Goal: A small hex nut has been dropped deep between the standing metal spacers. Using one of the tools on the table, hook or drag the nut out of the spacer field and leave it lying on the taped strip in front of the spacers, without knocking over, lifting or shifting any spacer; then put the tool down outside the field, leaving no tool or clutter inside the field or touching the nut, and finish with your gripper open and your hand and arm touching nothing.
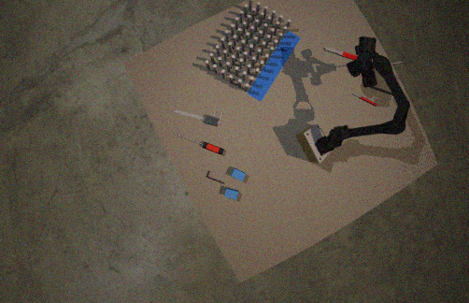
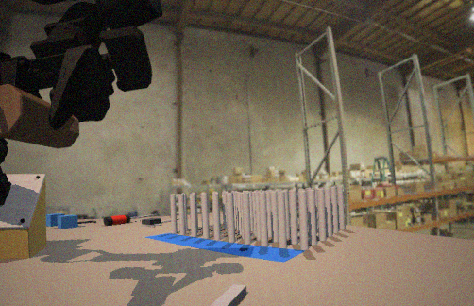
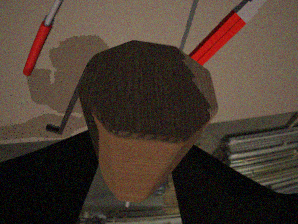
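The wooden-handled tool is 90 mm to the right of my gripper tip and 30 mm behind it. The rest, counted from my gripper tip: blue taped strip 330 mm to the left, 250 mm ahead, 180 mm below.
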